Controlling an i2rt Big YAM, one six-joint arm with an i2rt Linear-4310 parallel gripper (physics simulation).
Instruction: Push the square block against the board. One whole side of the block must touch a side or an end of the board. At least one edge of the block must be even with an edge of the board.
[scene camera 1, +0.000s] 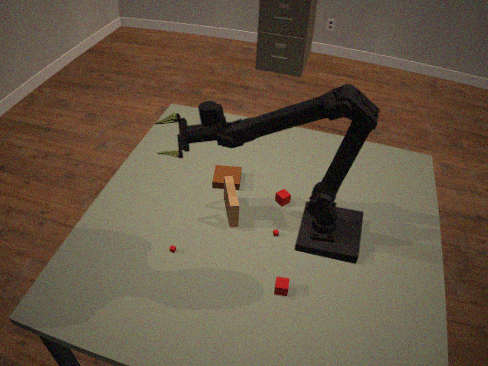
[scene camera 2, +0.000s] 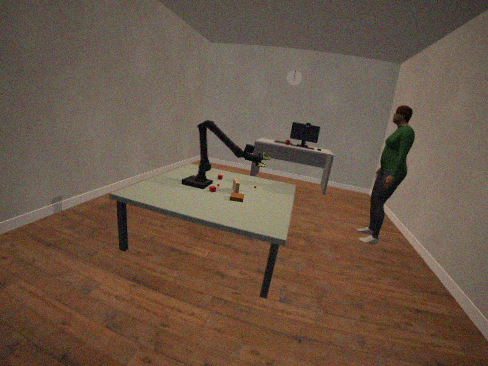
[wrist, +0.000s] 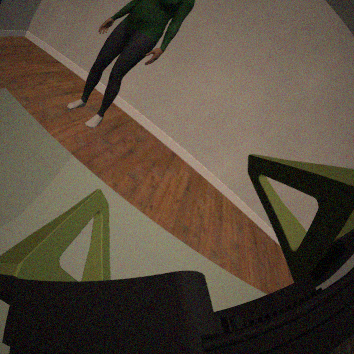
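Seen in the pictures: gripper, fingertip midpoint: (scene camera 1: 156, 138) (scene camera 2: 268, 162) (wrist: 176, 179); arm's base, origin of the base link: (scene camera 1: 323, 228) (scene camera 2: 200, 180).
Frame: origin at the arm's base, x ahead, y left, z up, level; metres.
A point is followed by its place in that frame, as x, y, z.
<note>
The square block (scene camera 1: 226, 173) @[0.394, -0.206, -0.004] (scene camera 2: 237, 198) @[0.402, -0.250, -0.010], orange-brown and low, lies flat on the table. The board (scene camera 1: 233, 202) @[0.317, 0.021, 0.070] (scene camera 2: 236, 185) @[0.355, -0.109, 0.049], light wood, narrow and taller, stands on edge with one end towards the block. In the scene camera 1 view its top overlaps the block's near side, so I cannot tell whether they touch. My gripper (scene camera 1: 158, 138) @[0.583, -0.002, 0.272] (scene camera 2: 266, 160) @[0.583, -0.002, 0.272] (wrist: 176, 179) @[0.583, -0.002, 0.272] is open with nothing between its green fingers. It is raised above the table, out past the block and board, and points away from the arm's base. The block and board do not show in the wrist view.
Two larger red cubes (scene camera 1: 283, 197) @[0.158, -0.114, 0.006] (scene camera 1: 282, 286) @[0.107, 0.278, 0.006] and two tiny red cubes (scene camera 1: 275, 232) @[0.162, 0.042, -0.018] (scene camera 1: 172, 248) @[0.483, 0.196, -0.018] lie around the board on the table (scene camera 1: 350, 310) @[-0.113, 0.295, -0.036] (scene camera 2: 175, 200) @[-0.015, -0.476, -0.036]. The arm's black base (scene camera 1: 345, 235) @[-0.078, 0.020, 0.003] (scene camera 2: 197, 182) @[0.003, -0.090, 0.004] stands on the table. A person (scene camera 2: 395, 160) (wrist: 125, 50) stands beyond the table.
</note>
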